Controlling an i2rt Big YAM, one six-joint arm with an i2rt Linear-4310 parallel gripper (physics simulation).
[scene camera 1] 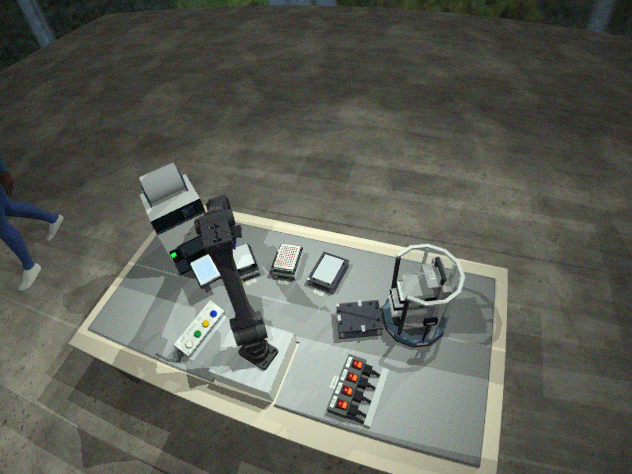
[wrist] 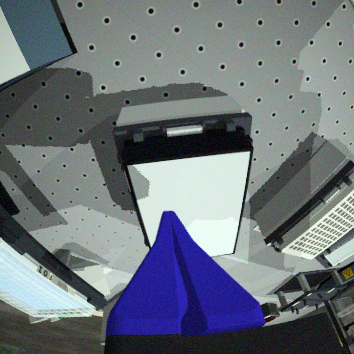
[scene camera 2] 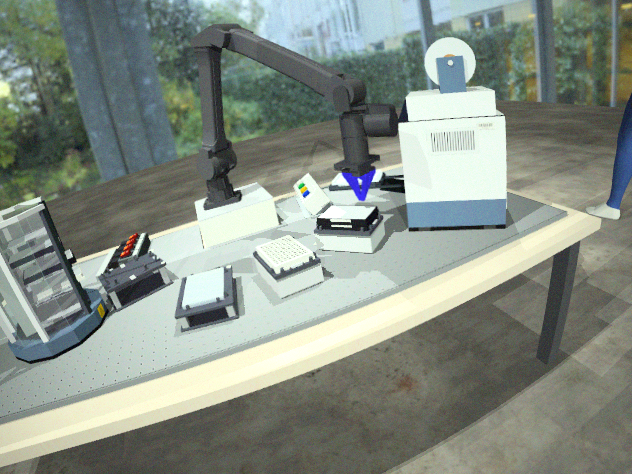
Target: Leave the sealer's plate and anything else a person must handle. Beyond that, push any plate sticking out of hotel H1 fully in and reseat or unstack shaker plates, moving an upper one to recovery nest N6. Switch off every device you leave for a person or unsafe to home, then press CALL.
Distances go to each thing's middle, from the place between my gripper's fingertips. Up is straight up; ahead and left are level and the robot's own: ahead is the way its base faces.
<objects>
Now: hand 14 cm past the sealer tray (wrist: 24,242) and 7 cm to the right of it. The rest, counted from my hand: plate hotel (scene camera 2: 53,314): 78 cm to the right, 11 cm ahead, 6 cm above; then flat plate (scene camera 2: 203,288): 38 cm to the right, 13 cm ahead, 6 cm below.
</objects>
